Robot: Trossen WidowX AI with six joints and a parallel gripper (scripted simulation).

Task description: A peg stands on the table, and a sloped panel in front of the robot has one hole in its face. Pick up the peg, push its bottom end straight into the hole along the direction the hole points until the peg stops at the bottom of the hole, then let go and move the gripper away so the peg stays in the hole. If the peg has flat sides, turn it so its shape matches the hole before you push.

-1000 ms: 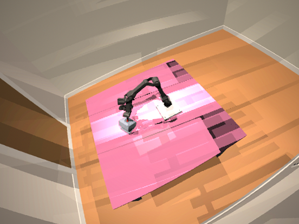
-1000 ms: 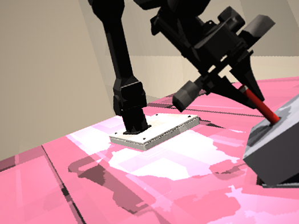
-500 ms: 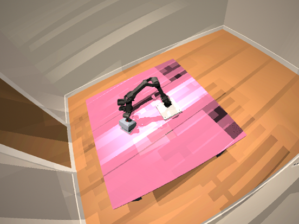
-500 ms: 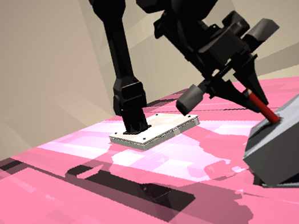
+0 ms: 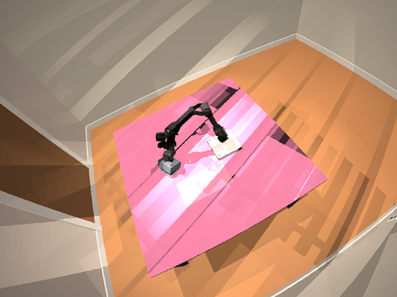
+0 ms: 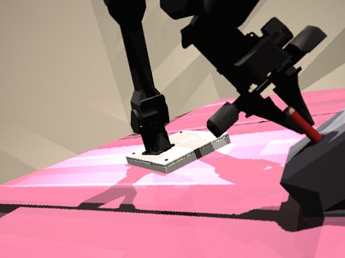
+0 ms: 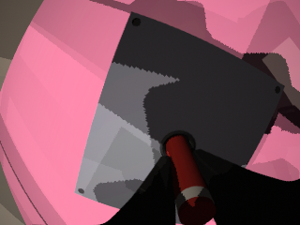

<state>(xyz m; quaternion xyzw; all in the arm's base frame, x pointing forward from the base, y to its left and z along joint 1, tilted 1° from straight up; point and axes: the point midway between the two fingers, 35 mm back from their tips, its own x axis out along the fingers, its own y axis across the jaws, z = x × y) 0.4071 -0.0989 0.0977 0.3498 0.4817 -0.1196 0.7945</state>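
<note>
My gripper tip is now 10 mm past the red peg and 10 mm below it. Round my gripper tip: grey sloped panel: 20 mm ahead, 10 mm to the left, 40 mm below.
</note>
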